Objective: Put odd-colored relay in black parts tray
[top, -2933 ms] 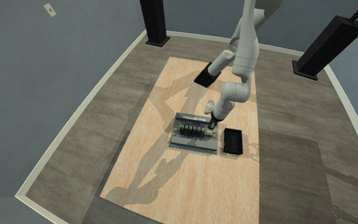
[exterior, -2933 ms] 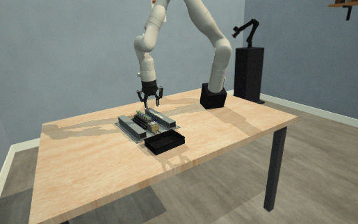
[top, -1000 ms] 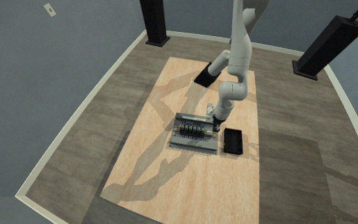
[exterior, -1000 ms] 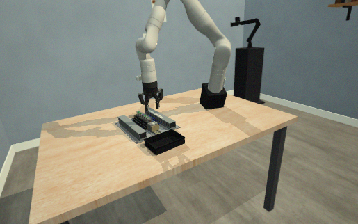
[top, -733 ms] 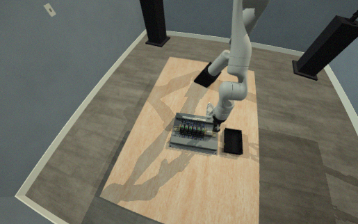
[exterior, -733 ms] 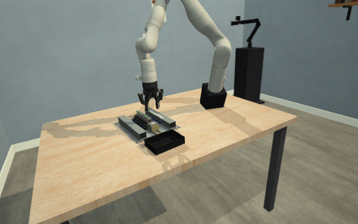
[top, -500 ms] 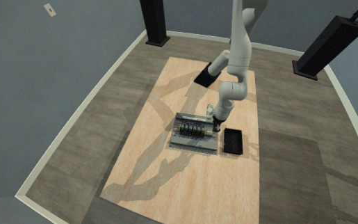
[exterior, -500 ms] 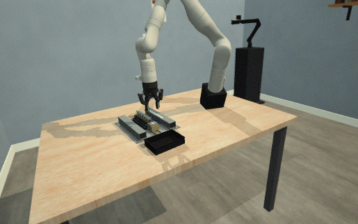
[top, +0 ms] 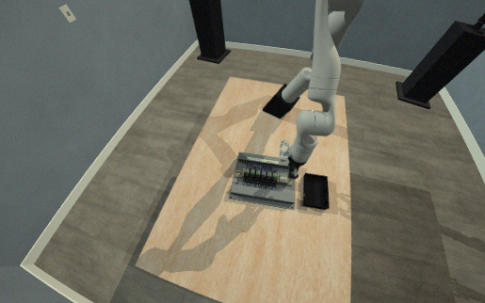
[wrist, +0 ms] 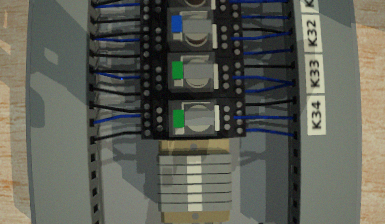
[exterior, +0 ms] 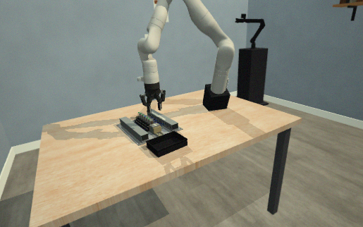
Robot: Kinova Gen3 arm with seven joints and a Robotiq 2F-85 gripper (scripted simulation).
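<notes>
Right now my hand is 30 mm short of the grey relay panel, 100 mm to the left of it and 120 mm above it. From my hand the other things lie so: black parts tray (160 mm to the left, 130 mm below).
</notes>
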